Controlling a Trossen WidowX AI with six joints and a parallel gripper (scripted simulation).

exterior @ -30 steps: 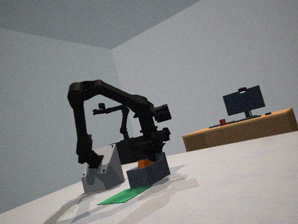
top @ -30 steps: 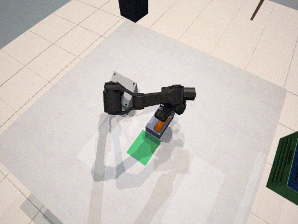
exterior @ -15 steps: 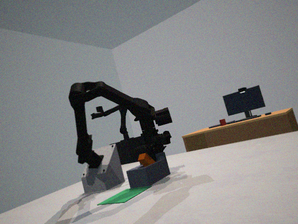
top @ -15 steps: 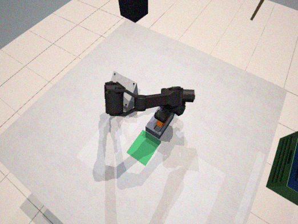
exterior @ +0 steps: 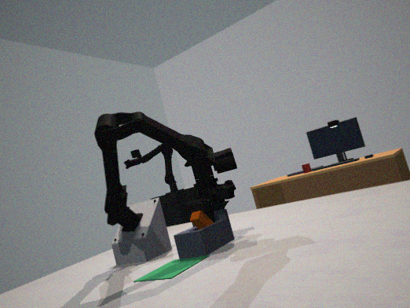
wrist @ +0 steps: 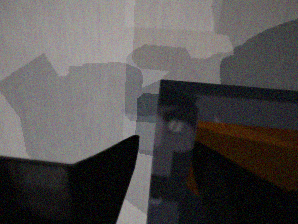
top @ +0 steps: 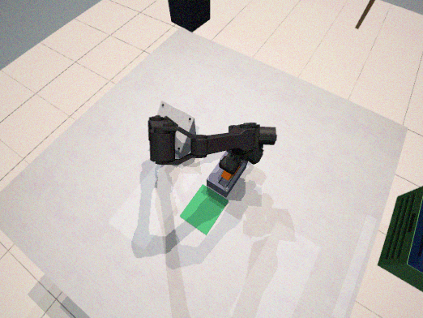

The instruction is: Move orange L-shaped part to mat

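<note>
My gripper tip is now 5 cm to the left of the orange L-shaped part and 1 cm below it. Round my gripper tip: green mat 2 cm ahead, 22 cm to the right, 5 cm below.
</note>
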